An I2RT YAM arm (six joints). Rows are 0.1 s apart.
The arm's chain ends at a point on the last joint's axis. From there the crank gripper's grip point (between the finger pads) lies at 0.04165 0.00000 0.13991 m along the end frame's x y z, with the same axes.
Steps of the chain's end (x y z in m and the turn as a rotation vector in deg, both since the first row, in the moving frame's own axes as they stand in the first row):
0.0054, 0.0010, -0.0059, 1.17, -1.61, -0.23
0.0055, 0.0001, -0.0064, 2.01, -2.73, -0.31
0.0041, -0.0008, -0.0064, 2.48, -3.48, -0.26
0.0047, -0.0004, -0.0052, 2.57, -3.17, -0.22
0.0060, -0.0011, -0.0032, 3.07, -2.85, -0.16
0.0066, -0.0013, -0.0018, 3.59, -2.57, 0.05
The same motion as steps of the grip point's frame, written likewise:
0.0014, -0.0020, -0.0048, 1.17, -1.61, -0.23
-0.0012, -0.0050, -0.0047, 2.01, -2.73, -0.31
-0.0045, -0.0071, -0.0043, 2.48, -3.48, -0.26
-0.0031, -0.0069, -0.0033, 2.57, -3.17, -0.22
-0.0010, -0.0088, -0.0015, 3.07, -2.85, -0.16
0.0003, -0.0101, -0.0003, 3.59, -2.57, 0.05

